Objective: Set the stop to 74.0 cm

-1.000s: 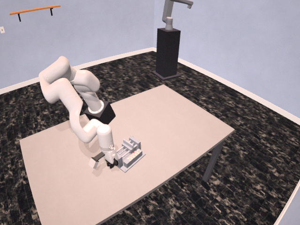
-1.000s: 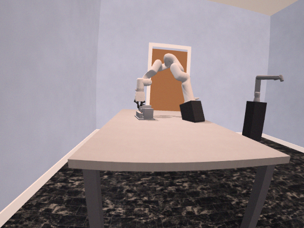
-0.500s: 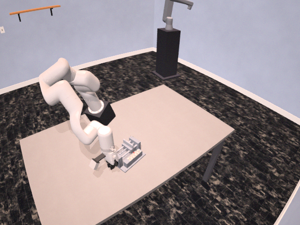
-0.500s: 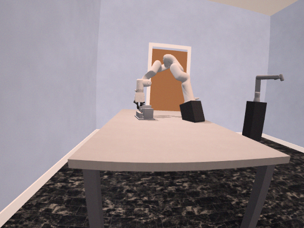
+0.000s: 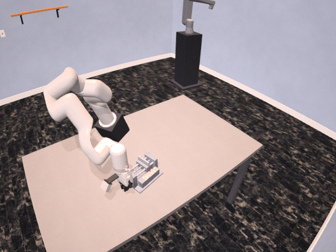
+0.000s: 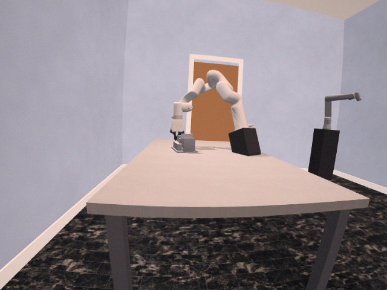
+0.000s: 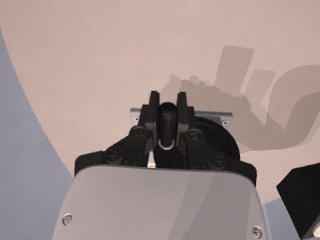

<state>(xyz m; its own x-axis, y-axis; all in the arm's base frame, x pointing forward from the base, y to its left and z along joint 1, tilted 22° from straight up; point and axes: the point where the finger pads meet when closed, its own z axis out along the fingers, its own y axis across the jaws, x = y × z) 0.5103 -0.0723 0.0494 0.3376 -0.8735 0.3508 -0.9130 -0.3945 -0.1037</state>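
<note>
My gripper is now 2 cm to the right of the black handwheel and 2 cm past it. Round my hand: handwheel knob: 1 cm to the left; sliding stop block: 16 cm to the left, 8 cm behind, 2 cm above.
</note>
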